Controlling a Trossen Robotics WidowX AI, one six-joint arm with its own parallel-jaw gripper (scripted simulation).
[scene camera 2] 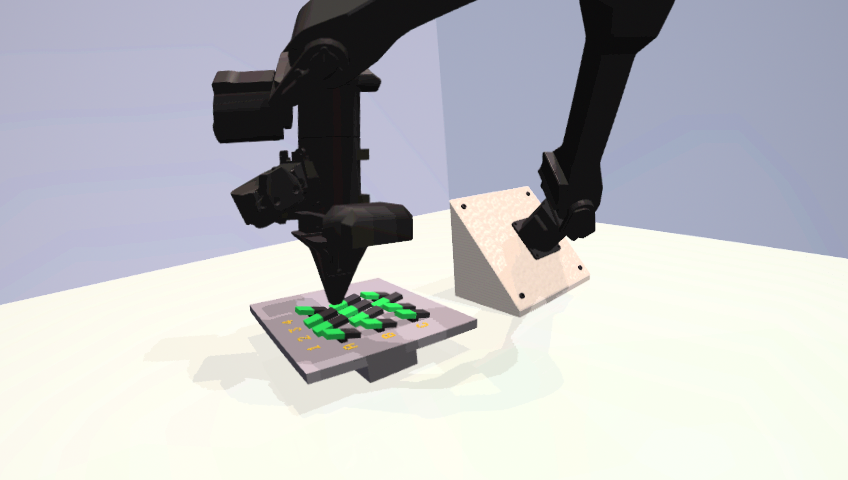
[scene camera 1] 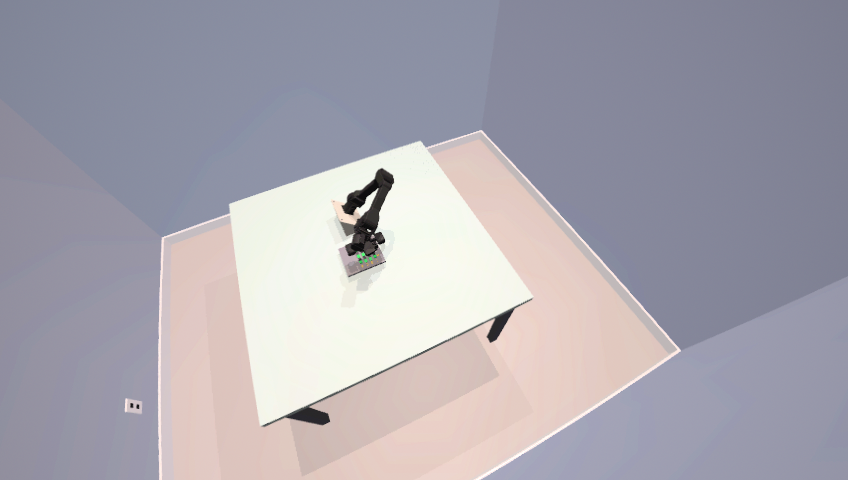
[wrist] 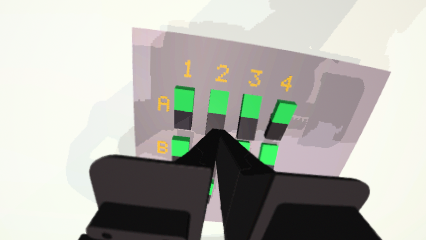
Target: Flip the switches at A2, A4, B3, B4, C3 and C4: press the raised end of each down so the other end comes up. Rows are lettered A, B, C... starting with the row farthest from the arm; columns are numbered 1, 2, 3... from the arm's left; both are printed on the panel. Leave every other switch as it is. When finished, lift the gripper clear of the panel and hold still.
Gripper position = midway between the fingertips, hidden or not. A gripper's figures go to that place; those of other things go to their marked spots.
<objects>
The gripper (wrist: 217,135): 0.12 m from the lens. A rocker switch (wrist: 183,96): 0.12 m from the lens. A rocker switch (wrist: 218,101): 0.13 m from the lens.
</objects>
